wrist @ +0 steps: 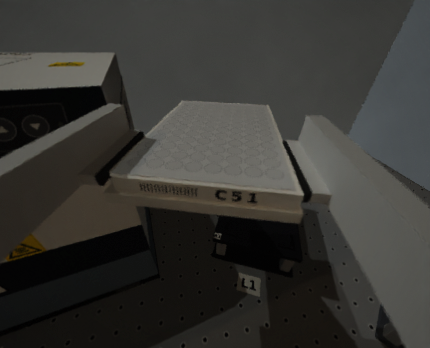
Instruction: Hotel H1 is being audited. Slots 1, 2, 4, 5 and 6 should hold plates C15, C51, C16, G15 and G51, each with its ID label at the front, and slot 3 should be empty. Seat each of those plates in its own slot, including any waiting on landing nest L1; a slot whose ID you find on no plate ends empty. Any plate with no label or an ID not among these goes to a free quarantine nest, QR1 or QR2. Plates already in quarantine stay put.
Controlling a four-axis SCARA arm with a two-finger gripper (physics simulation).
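Frame: origin at the arm's base, x left, y back, z up, level; millimetres.
Seen in the pictures: gripper, fingertip midpoint: [212, 126].
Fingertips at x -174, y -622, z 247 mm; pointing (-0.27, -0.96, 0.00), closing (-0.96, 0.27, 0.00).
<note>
Pixels of each thing's top centre, then the offset from my fingertips to it. "pt": a spot on its surface instead. Level surfaces: height alone.
- plate C51 at its top centre: [216, 125] dx -6, dy -16, dz -6 mm
- black landing nest L1 at its top centre: [259, 204] dx -102, dy -97, dz -179 mm
- large box-shaped instrument at a spot on its surface: [55, 75] pt dx +119, dy -97, dz +12 mm
- deck at its surface level: dz -234 mm
My gripper [212, 126] is shut on a white plate with rows of round wells, one finger on each long side. The plate C51 [215, 145] is held roughly level, and its near edge shows a barcode and the label "C51". Below and beyond its near edge, the black landing nest L1 [257, 245] shows in part, with its tag "L1" [248, 284] on the deck in front. The held plate hides the rear of the nest. The hotel and the quarantine nests cannot be made out in this view.
A large box-shaped instrument [55, 75] with a white top, a black front with arrow buttons and yellow warning labels stands at the left. Its lower part [85, 215] reaches beside the left finger. The deck [190, 295] is dark and perforated. A dark object shows partly at the lower right edge.
</note>
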